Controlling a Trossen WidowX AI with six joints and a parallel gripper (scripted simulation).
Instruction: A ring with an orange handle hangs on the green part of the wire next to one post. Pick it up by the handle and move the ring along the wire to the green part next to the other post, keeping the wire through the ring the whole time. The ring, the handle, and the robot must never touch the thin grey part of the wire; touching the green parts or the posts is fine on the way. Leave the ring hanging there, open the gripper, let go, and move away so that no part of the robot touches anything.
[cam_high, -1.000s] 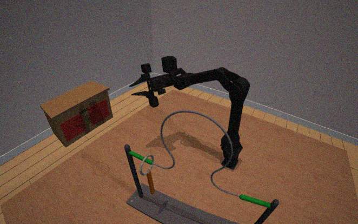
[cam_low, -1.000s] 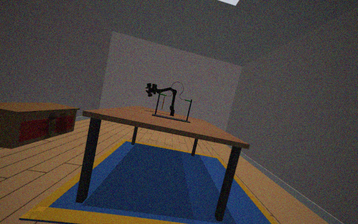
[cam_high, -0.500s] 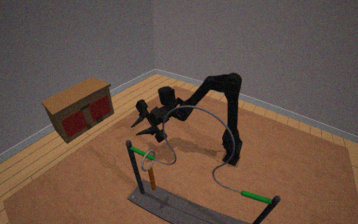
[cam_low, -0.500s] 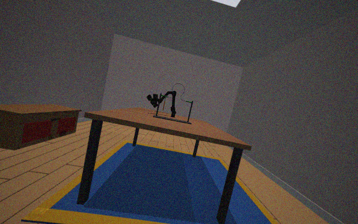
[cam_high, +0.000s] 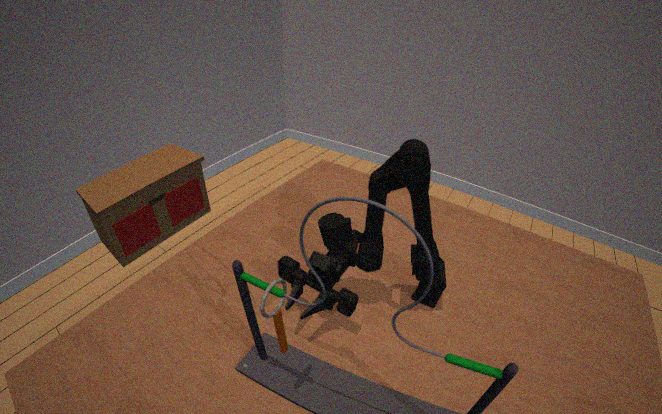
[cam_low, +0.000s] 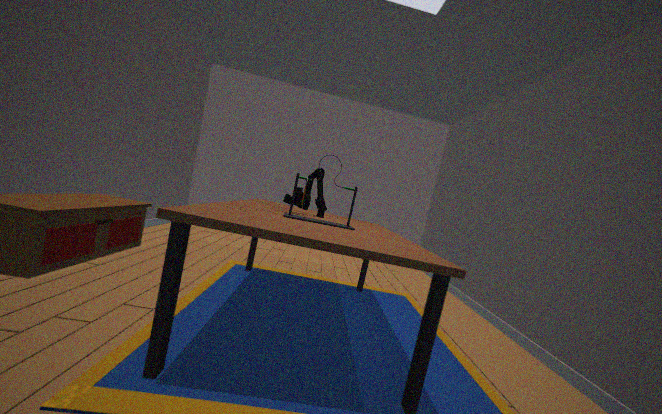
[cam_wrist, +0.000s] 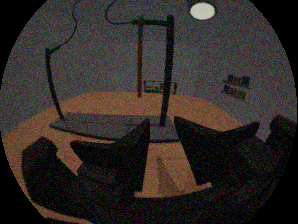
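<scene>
The ring with orange handle lies 110 mm above my gripper tip, 80 mm ahead of it and 50 mm to the left of it.
</scene>
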